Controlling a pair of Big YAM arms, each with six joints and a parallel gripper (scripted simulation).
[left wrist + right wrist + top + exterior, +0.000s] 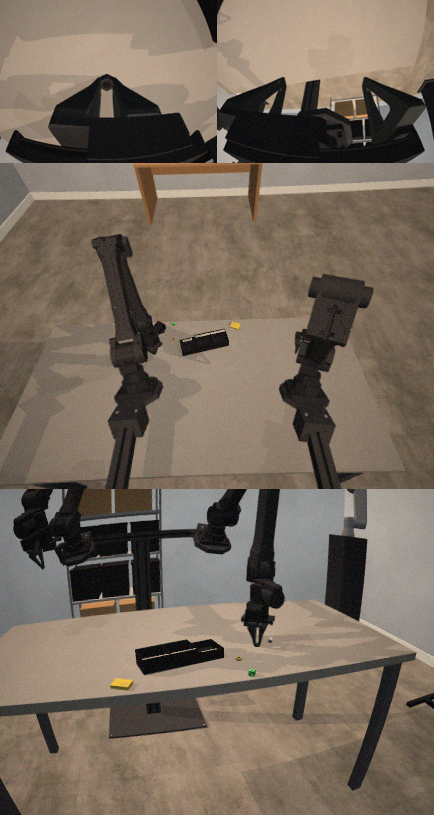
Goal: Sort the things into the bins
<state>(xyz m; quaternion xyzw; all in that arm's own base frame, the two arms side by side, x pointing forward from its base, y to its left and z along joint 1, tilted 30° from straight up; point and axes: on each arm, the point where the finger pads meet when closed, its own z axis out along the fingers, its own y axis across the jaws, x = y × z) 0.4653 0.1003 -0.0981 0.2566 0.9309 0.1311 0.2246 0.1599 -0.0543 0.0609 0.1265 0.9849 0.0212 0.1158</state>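
Now: left hand 6 cm to the right of the small white piece and 3 cm past it. Round my left hand: small yellow ring: 9 cm to the right, 9 cm ahead, 1 cm below; then small black piece: 1 cm below; then green cube: 20 cm ahead, 8 cm to the right.
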